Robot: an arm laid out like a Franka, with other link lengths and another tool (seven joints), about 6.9 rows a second.
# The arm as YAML. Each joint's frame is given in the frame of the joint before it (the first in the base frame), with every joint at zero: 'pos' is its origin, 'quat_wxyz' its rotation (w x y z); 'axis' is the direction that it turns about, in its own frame. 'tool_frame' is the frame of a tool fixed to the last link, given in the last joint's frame.
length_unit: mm
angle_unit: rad
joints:
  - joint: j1
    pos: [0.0, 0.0, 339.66]
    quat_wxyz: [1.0, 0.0, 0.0, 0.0]
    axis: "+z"
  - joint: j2
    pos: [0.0, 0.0, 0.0]
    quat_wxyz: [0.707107, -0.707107, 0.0, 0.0]
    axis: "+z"
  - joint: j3
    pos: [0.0, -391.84, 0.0]
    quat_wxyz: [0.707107, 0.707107, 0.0, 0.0]
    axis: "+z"
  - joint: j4
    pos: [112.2, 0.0, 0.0]
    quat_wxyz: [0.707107, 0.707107, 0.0, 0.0]
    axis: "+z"
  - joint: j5
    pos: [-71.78, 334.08, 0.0]
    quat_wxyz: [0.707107, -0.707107, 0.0, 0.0]
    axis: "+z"
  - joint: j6
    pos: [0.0, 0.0, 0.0]
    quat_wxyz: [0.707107, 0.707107, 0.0, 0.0]
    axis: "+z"
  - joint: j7
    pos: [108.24, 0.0, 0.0]
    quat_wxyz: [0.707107, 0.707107, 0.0, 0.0]
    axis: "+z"
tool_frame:
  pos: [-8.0, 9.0, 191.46]
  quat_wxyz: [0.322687, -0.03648, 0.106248, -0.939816]
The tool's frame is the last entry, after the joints.
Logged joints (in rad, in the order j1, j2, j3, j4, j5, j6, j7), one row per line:
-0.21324 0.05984 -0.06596 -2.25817 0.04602 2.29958 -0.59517
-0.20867 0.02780 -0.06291 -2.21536 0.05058 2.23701 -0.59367
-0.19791 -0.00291 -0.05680 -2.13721 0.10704 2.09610 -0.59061
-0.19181 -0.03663 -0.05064 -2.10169 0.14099 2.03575 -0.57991
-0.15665 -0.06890 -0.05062 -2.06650 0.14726 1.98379 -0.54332
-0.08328 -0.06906 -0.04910 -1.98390 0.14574 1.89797 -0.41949
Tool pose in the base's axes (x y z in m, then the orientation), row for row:
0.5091 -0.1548 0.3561 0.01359 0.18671 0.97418 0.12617
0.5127 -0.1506 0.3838 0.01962 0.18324 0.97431 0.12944
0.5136 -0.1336 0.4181 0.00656 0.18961 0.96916 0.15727
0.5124 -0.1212 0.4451 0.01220 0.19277 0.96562 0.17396
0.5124 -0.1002 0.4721 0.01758 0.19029 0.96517 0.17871
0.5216 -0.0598 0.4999 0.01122 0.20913 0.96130 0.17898
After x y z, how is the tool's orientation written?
As a quaternion, w x y z.
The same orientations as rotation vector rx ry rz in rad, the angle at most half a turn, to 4 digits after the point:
0.5815 3.0343 0.3930
0.5686 3.0232 0.4016
0.5932 3.0321 0.4920
0.6009 3.0103 0.5423
0.5912 2.9987 0.5552
0.6524 2.9986 0.5583

